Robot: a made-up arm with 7 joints.
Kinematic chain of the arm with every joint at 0, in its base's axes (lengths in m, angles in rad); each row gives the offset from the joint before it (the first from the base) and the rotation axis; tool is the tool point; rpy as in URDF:
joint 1: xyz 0 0 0.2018 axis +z
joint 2: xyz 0 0 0 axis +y
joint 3: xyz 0 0 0.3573 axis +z
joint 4: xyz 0.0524 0 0 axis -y
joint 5: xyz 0.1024 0 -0.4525 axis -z
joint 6: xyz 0 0 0 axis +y
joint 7: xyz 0.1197 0 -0.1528 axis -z
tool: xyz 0 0 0 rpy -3.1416 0 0
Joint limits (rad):
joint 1: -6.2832..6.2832
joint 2: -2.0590..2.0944
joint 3: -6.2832..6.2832
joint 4: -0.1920..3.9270
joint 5: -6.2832..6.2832
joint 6: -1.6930..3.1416
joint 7: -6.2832..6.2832
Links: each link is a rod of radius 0.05 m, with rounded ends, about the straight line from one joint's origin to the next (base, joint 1, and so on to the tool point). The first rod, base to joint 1, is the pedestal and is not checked.
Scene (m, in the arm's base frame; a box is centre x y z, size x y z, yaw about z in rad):
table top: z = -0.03
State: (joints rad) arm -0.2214 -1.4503 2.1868 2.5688 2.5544 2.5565 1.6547
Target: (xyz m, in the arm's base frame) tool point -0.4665 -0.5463 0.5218
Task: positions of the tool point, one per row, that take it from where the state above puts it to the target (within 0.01 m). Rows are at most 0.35 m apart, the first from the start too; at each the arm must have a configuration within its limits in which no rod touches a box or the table.
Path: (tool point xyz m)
1: -0.8068 -0.1204 0.3110
2: -0.6812 -0.3728 0.4237
3: -0.4665 -0.5463 0.5218

